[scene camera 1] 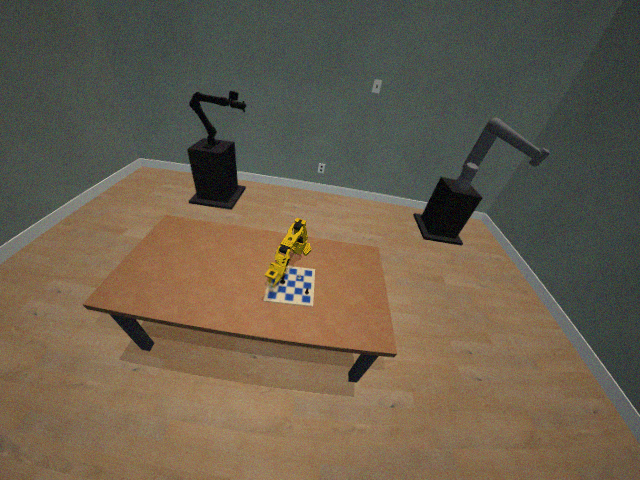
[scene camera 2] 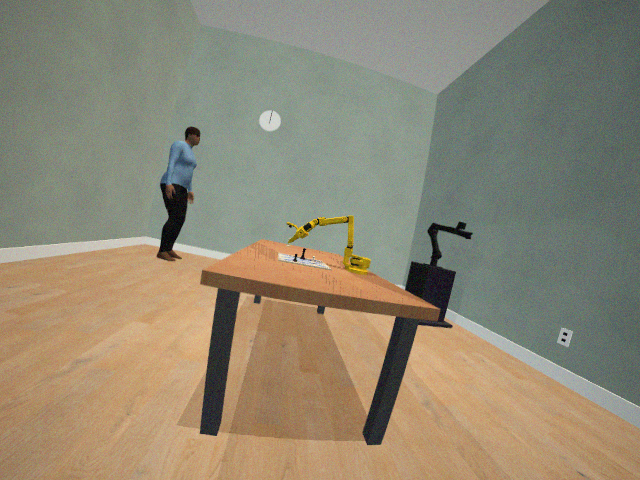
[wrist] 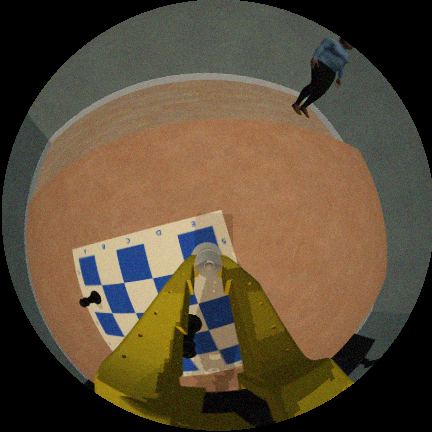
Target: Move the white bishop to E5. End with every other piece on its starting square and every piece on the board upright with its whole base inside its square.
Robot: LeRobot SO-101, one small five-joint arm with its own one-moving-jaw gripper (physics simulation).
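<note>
Scene camera 1 shows a chessboard (scene camera 1: 292, 292). In the wrist view the chessboard (wrist: 127, 271) appears too, and a white bishop (wrist: 207, 263) can be seen there.
</note>
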